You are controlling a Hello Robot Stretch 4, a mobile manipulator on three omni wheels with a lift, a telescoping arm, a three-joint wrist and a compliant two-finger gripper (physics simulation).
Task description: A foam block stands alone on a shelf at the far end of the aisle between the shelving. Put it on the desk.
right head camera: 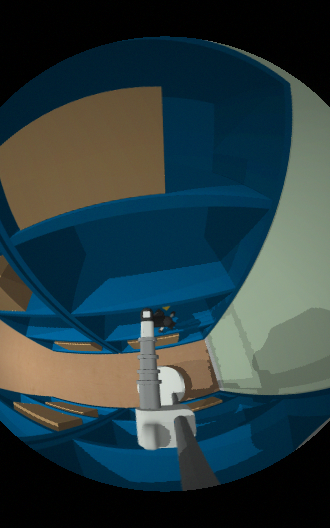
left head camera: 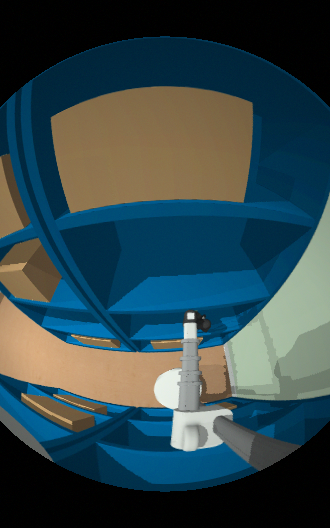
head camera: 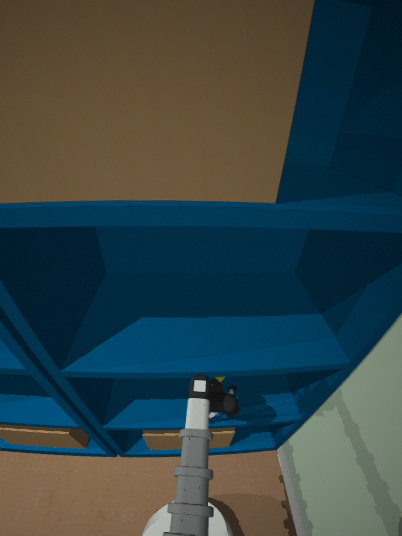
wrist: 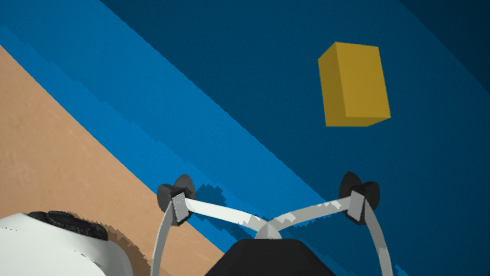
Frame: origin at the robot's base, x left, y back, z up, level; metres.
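Seen in the pictures: gripper, fingertip midpoint: [wrist: 266, 190]; robot's base at its link origin: [right head camera: 161, 385] [left head camera: 176, 387].
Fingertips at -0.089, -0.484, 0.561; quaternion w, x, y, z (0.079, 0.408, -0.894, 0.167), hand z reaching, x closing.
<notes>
Pixels of each thing's top centre, then the offset from my fingertips to it, as dx, dy, dz. Level surfaces: height alone.
- yellow foam block at its top centre: [wrist: 363, 79] [head camera: 218, 367] [right head camera: 163, 301] +0.007, -0.173, -0.010
- blue shelf at its surface level: dz -0.056
- large brown box at its top centre: [head camera: 135, 6] [left head camera: 150, 106] [right head camera: 78, 117] +0.227, -0.070, +1.129
The yellow foam block [head camera: 220, 379] [right head camera: 166, 308] [wrist: 356, 85] stands on a blue shelf [head camera: 145, 411] [wrist: 240, 65]. In the head view a small corner of it shows below the edge of the shelf above; it does not show in the left head view. My gripper [head camera: 222, 402] [left head camera: 205, 322] [right head camera: 168, 321] [wrist: 266, 190] is open, with a wide gap between the fingertips. In the wrist view the block is ahead, up and to the right, apart from the fingers and roughly in line with the right one. The desk does not show in these views.
A large brown box [head camera: 140, 100] [left head camera: 155, 150] [right head camera: 100, 150] fills much of an upper bay. A box [head camera: 220, 437] sits on the lowest shelf below the arm. A pale green wall [head camera: 370, 425] stands at the right. More blue shelving [left head camera: 165, 465] with boxes stands behind the base.
</notes>
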